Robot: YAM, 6 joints.
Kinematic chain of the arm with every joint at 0, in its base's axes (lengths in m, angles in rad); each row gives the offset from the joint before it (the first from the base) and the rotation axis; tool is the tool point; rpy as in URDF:
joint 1: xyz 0 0 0.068 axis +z
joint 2: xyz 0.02 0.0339 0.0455 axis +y
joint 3: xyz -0.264 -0.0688 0 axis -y
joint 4: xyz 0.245 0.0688 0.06 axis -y
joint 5: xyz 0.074 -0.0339 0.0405 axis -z
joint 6: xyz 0.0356 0 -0.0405 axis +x
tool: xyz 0 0 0 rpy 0 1.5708 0
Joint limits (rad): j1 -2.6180..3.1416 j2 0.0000..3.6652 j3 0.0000..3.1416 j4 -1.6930..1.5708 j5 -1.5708..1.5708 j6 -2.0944..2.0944
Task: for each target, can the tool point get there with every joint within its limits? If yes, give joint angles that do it. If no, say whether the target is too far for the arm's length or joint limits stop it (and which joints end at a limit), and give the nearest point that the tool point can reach.
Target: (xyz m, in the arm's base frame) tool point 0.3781 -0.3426 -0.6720
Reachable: no: too far | nearest point 0.2839 -0.2572 -0.3544 | short by 0.342 m
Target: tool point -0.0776 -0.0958 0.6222
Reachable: yes | joints 1.1242 0.8293 1.7885 1.2042 -0.9317 -0.3966
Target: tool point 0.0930 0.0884 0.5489
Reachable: yes | joints 0.9008 1.2306 2.1513 -1.3633 0.5316 0.6499
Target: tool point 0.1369 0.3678 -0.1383
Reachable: yes | joints 1.2469 3.1519 2.1567 -1.3561 0.3663 1.0172
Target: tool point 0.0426 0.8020 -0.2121
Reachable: no: too far | nearest point 0.0317 0.5970 -0.1268 | short by 0.222 m
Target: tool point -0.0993 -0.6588 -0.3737
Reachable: no: too far | nearest point -0.0781 -0.5184 -0.2529 | short by 0.186 m
